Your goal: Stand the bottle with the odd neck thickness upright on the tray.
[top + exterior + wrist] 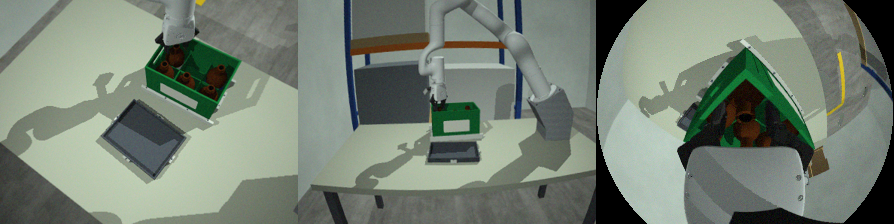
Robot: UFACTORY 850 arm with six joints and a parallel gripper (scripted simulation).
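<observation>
Right now the green crate is 80 mm below my hand, 80 mm behind it and 60 mm to the left of it. The rest, counted from my hand: dark grey tray 320 mm to the left, 150 mm below.
</observation>
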